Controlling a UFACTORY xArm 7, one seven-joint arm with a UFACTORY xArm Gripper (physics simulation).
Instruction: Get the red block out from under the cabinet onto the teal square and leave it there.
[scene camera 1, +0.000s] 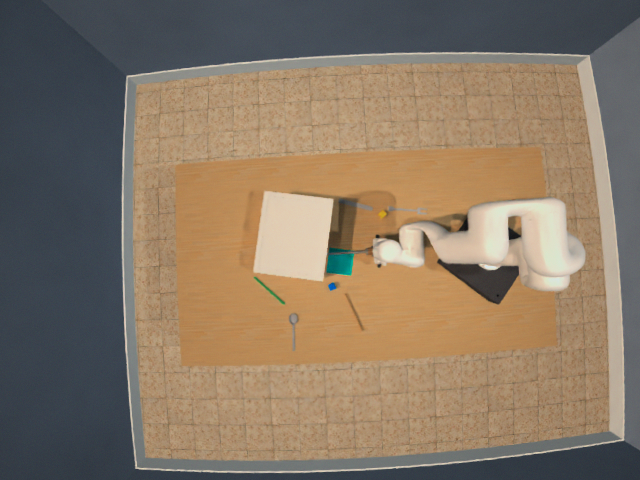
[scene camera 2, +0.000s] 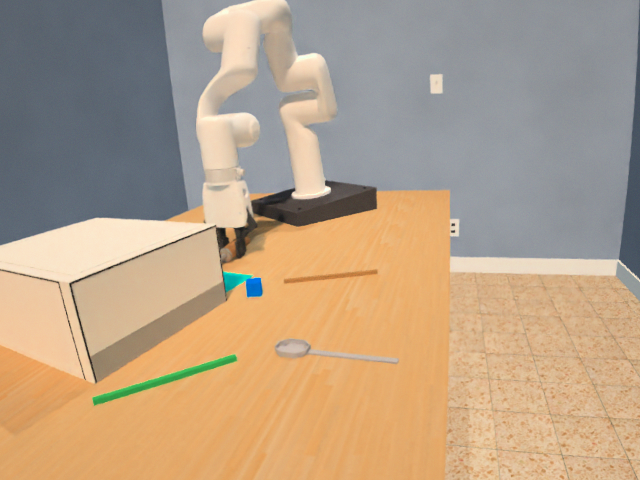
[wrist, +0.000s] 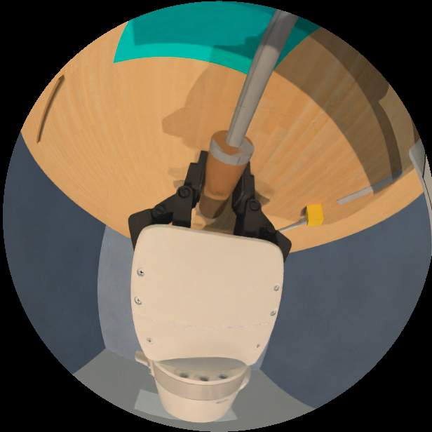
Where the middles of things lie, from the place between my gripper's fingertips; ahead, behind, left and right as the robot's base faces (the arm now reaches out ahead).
I see my gripper 450 mm short of the green stick (scene camera 2: 126, 391) and 180 mm to the right of it. From my hand the other things lie so: spoon (scene camera 2: 295, 348) 350 mm to the left, 340 mm ahead.
